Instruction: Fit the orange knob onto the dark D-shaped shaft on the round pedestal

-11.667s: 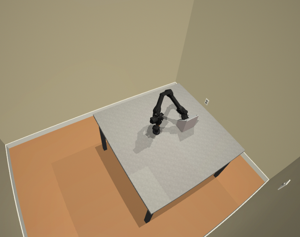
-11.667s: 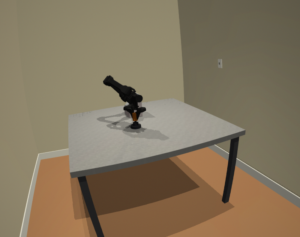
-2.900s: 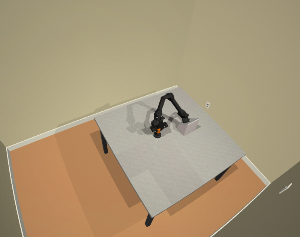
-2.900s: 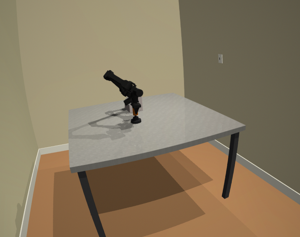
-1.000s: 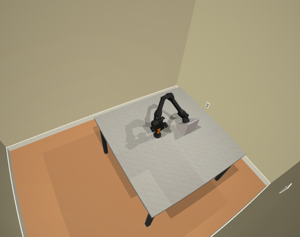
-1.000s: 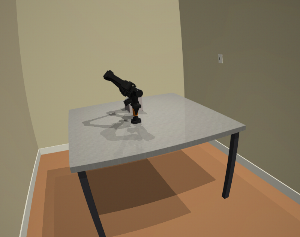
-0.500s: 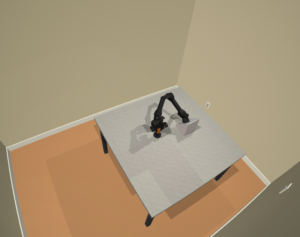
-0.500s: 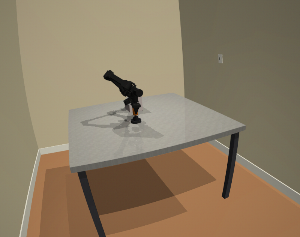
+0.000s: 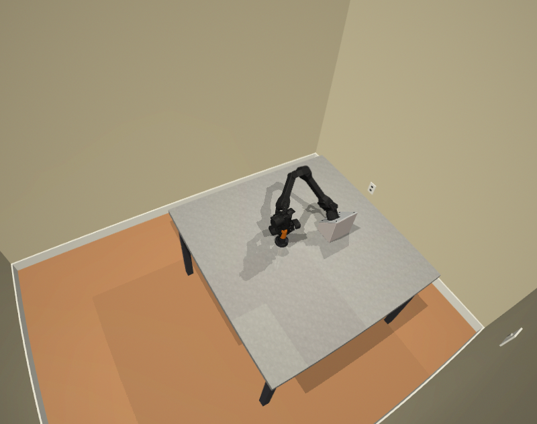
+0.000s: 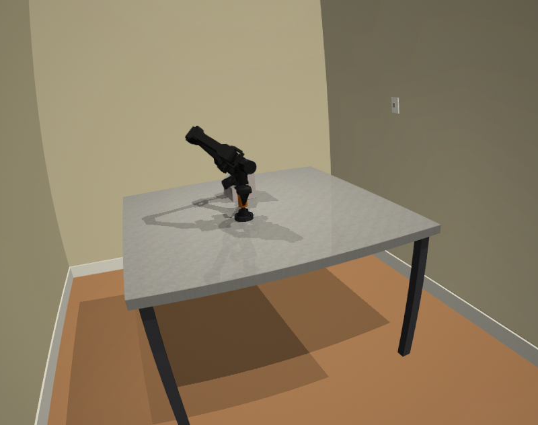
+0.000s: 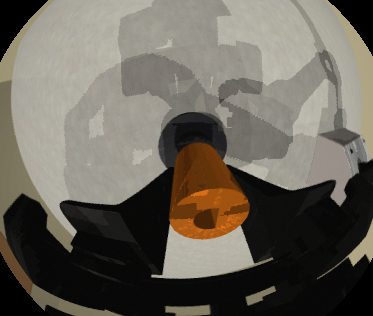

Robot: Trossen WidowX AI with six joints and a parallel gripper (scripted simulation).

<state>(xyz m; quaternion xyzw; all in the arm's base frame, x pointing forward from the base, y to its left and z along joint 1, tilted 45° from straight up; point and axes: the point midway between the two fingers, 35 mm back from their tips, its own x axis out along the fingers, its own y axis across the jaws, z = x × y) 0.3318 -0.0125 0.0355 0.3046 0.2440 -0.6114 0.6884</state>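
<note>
The dark round pedestal lies 4 cm below my gripper tip. The rest, counted from my gripper tip: orange knob: 2 cm above.
</note>
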